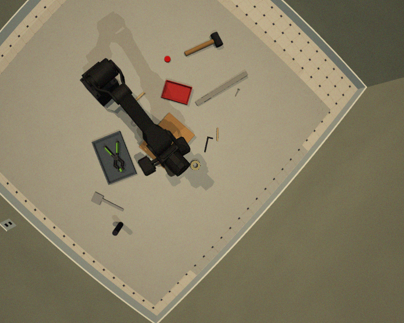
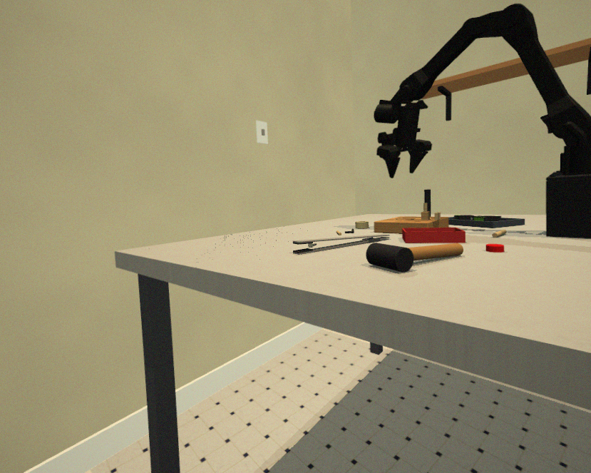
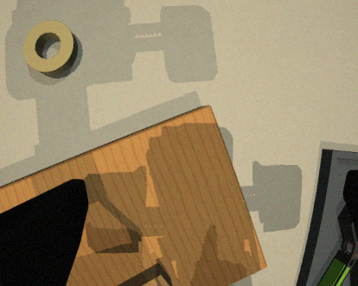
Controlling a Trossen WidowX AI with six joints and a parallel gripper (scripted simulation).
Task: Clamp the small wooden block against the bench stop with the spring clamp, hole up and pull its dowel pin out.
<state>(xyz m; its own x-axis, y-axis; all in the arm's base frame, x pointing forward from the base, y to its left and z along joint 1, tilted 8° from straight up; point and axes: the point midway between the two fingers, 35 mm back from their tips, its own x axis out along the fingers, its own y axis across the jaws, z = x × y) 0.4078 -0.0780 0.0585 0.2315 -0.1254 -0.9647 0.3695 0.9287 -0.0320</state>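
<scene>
The dowel pin lies 8 cm behind my hand, 6 cm to the left of it and 15 cm below it. The rest, counted from my hand: small wooden block (8 cm behind, 6 cm to the left, 16 cm below); wooden board (4 cm behind, 5 cm to the left, 19 cm below); bench stop (11 cm behind, 6 cm to the left, 16 cm below).
</scene>
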